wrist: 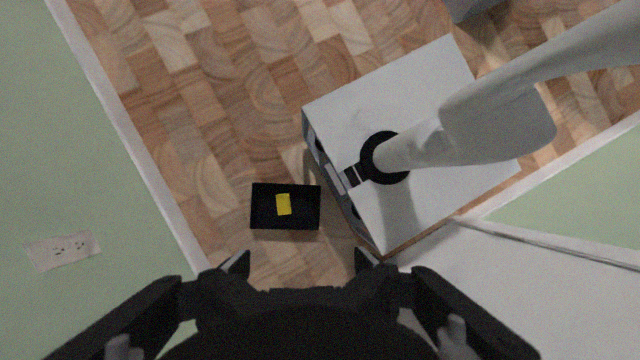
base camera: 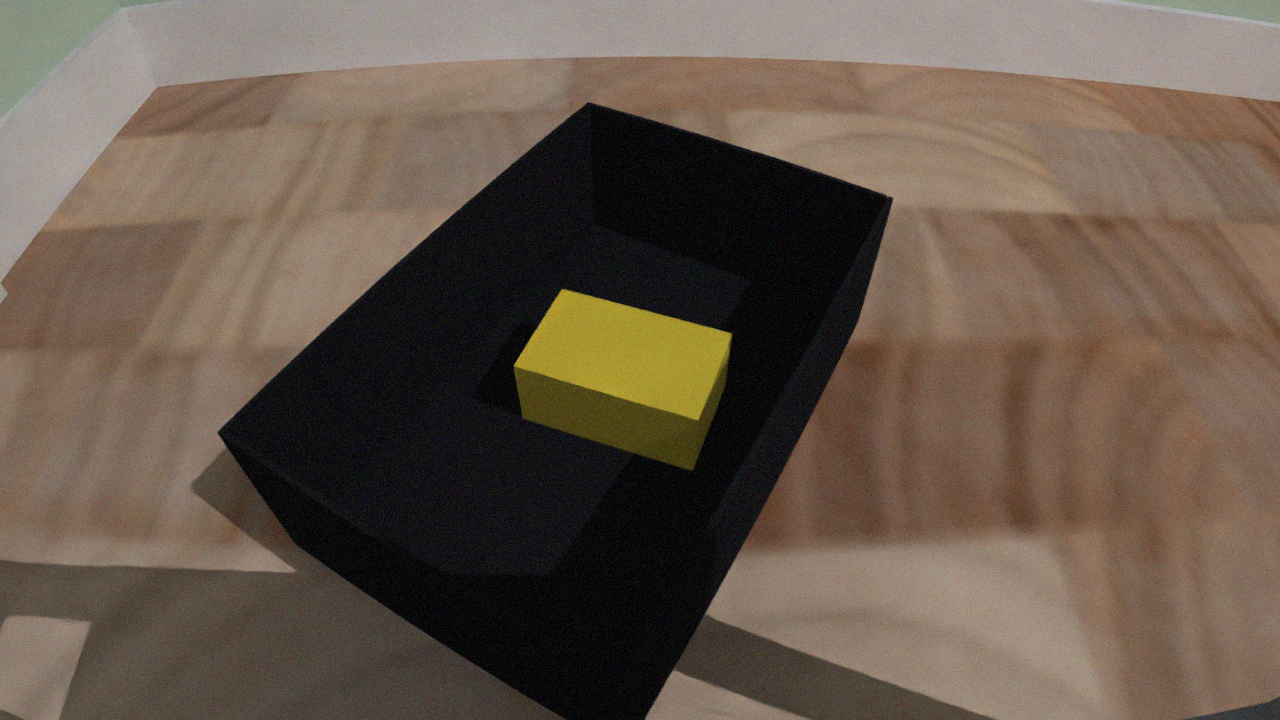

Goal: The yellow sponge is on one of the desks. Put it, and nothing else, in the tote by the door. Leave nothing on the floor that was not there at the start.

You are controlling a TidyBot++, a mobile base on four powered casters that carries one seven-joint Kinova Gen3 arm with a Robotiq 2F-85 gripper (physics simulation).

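Frame: origin at the arm's base, x right, y ahead, z up, level; centimetres.
Seen in the pictures: gripper, between the fingertips: [wrist: 303, 260]; arm's base, origin of its link: [wrist: 387, 157].
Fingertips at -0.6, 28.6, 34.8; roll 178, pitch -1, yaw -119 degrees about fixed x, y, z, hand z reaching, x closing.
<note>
Offsets run from my fingertips to a thing's top centre, as dx, dy, dz. "spot": to the spot under its first point.
The yellow sponge {+1.9, +9.3, -69.6} [base camera: 623, 354] [wrist: 283, 204] lies flat inside the black tote, on its bottom, apart from the end walls. The tote {spot: -12.3, -1.7, -66.5} [base camera: 295, 501] [wrist: 312, 223] stands on the wooden floor; it is open at the top and the sponge is the thing that shows in it. My gripper [wrist: 303, 260] is open and empty, high above the floor. In the wrist view its fingertips are just below the tote in the picture. The gripper does not show in the base camera view.
My mobile base [wrist: 425, 210] stands close beside the tote, with the arm rising from it. A green wall with a white baseboard [wrist: 135, 145] runs on the left in the wrist view. A white panel [wrist: 500, 300] is at lower right. A grey-blue object [wrist: 470, 7] shows at the top edge.
</note>
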